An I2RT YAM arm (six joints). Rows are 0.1 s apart.
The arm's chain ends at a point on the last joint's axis. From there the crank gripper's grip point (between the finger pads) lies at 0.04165 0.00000 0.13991 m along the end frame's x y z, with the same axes.
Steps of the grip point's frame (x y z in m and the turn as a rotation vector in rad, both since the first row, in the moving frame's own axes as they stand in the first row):
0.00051 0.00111 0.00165 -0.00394 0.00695 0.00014
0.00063 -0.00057 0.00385 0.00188 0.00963 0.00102
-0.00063 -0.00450 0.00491 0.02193 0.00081 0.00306
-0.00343 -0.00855 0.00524 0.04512 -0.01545 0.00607
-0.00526 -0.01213 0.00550 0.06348 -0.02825 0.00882
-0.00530 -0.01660 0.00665 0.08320 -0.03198 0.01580
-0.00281 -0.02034 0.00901 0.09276 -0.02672 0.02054
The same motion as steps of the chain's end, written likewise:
-0.00046 0.00055 0.00194 -0.00394 0.00695 0.00014
-0.00072 -0.00035 0.00426 0.00188 0.00963 0.00102
-0.00075 -0.00156 0.00498 0.02193 0.00081 0.00306
-0.00128 -0.00247 0.00475 0.04512 -0.01545 0.00607
-0.00133 -0.00357 0.00465 0.06348 -0.02825 0.00882
-0.00090 -0.00554 0.00585 0.08320 -0.03198 0.01580
0.00081 -0.00815 0.00851 0.09276 -0.02672 0.02054

